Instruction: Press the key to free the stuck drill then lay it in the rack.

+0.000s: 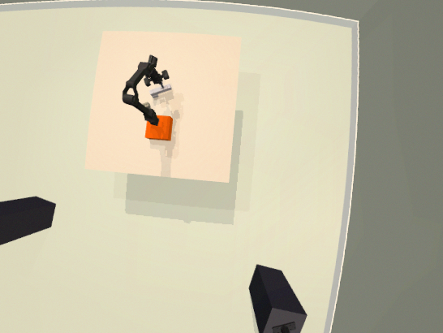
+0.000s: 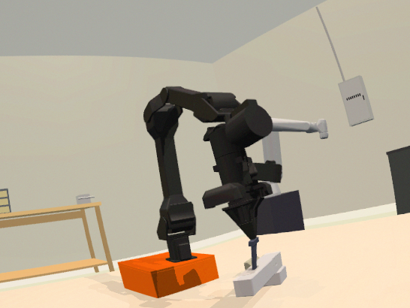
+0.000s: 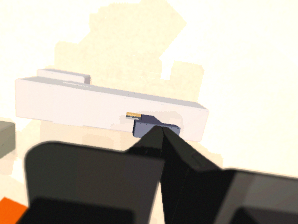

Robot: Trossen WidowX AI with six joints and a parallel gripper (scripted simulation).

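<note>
The blue key lies 3 cm below my gripper tip and 1 cm behind it. Also, from my gripper tip: drill 8 cm below, 4 cm to the left, 4 cm behind; then rack 19 cm behind, 12 cm to the left, 11 cm below.
</note>
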